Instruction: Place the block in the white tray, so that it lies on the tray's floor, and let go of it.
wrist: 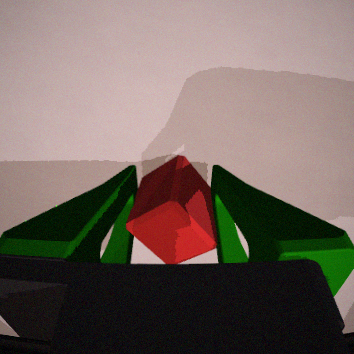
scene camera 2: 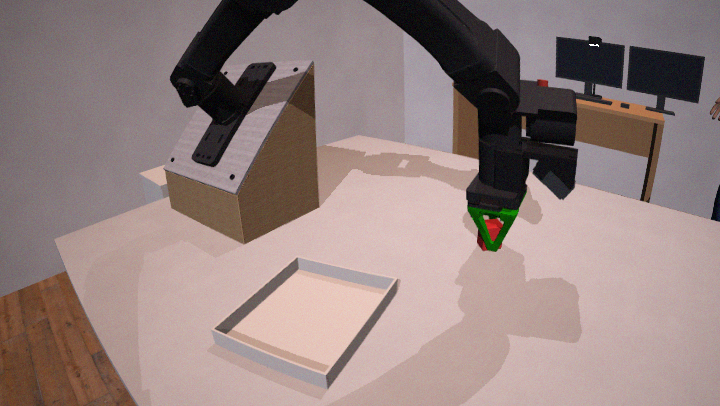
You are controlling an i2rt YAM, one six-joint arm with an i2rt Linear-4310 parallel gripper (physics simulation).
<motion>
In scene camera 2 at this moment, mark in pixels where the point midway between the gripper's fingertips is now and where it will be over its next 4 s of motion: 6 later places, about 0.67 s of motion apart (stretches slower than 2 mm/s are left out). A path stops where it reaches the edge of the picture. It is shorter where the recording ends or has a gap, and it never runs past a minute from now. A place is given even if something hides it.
My gripper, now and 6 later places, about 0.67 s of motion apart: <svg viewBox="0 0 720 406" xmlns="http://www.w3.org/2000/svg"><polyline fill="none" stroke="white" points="495,243 506,165 500,124 464,176 439,199 347,243 275,221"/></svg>
</motion>
